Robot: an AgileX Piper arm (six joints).
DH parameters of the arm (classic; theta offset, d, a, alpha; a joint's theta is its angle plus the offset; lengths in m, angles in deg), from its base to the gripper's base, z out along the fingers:
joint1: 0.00 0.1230 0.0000 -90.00
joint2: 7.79 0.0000 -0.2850 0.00
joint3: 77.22 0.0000 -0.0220 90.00
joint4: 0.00 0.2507 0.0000 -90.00
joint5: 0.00 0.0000 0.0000 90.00
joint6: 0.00 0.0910 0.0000 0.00
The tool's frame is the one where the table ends.
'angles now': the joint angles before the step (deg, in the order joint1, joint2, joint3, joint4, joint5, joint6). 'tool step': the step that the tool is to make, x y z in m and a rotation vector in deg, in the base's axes. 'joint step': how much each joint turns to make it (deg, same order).
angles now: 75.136 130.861 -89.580 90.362 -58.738 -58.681
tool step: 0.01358 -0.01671 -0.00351 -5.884 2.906 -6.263
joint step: -1.957 -0.248 0.000 7.206 -3.237 -7.468
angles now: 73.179 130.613 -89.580 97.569 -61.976 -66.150
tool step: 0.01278 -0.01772 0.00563 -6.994 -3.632 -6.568
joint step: -1.586 -0.092 0.215 0.396 -7.986 -4.819
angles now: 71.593 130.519 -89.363 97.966 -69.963 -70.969
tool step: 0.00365 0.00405 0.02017 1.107 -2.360 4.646
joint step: -0.418 -2.241 0.000 -4.155 3.003 -0.805
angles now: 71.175 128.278 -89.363 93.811 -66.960 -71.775
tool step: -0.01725 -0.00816 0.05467 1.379 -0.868 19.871
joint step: -0.034 -12.493 9.083 -10.136 16.651 -1.661
